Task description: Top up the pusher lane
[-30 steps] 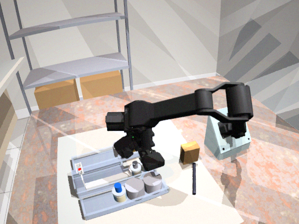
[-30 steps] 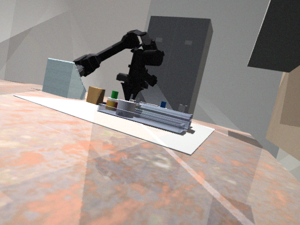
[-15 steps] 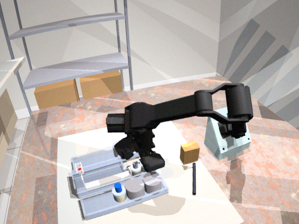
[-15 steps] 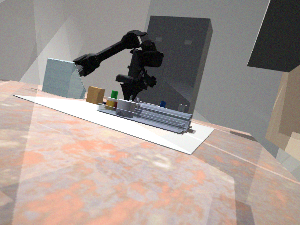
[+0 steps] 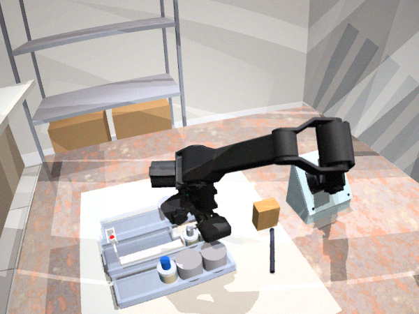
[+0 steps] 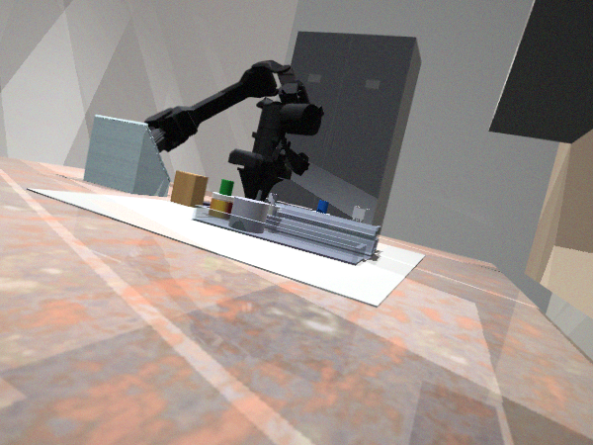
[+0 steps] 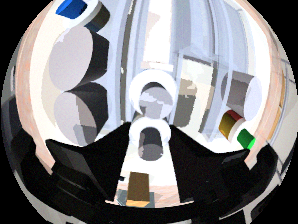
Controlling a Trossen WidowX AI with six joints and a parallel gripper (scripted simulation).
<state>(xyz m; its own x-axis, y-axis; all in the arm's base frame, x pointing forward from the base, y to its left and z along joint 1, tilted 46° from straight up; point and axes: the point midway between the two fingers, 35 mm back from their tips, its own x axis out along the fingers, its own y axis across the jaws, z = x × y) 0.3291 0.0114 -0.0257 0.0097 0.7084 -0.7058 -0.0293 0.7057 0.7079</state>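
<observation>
Right now my gripper tip is 140 mm short of the sprung lane, 20 mm to the left of it and 20 mm above it. Round my gripper tip: white pusher plate: 150 mm ahead, 20 mm to the right, 20 mm above; then cardboard box: 170 mm behind, 10 mm to the left; then black rod: 140 mm behind, 100 mm to the left, 30 mm below.
</observation>
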